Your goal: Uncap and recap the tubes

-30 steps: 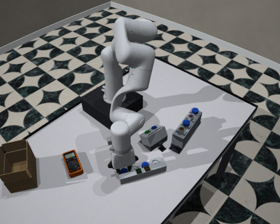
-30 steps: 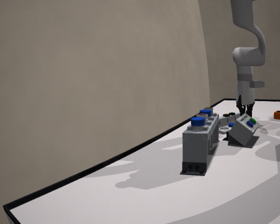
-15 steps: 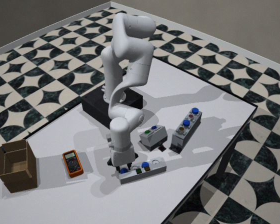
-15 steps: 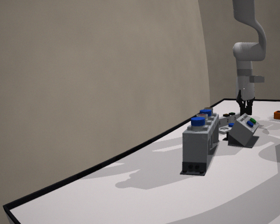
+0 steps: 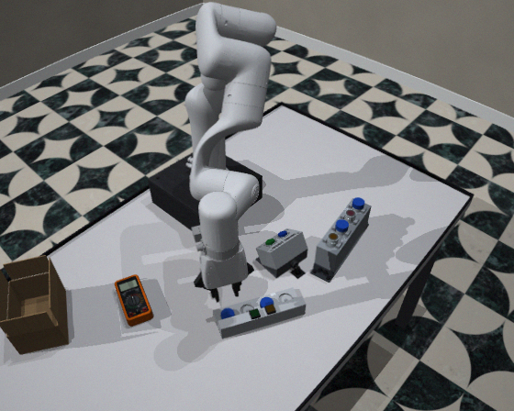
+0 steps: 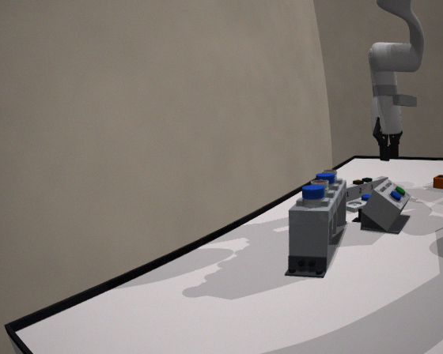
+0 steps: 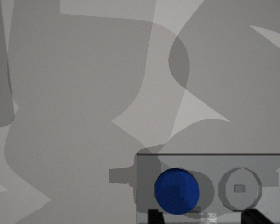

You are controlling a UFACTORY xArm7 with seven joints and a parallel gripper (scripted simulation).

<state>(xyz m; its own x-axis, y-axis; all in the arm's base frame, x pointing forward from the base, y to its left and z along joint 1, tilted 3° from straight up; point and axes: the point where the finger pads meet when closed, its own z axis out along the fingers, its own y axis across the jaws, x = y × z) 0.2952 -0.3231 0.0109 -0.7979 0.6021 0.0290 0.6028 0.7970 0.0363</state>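
Right now my hand is 270 mm to the right of the blue key, 50 mm above it and 10 mm past it. Also, from my hand: green key: 230 mm to the left, 50 mm below, 20 mm behind; orange multimeter: 230 mm behind, 100 mm to the right, 100 mm below; key housing: 250 mm to the left, 70 mm below.
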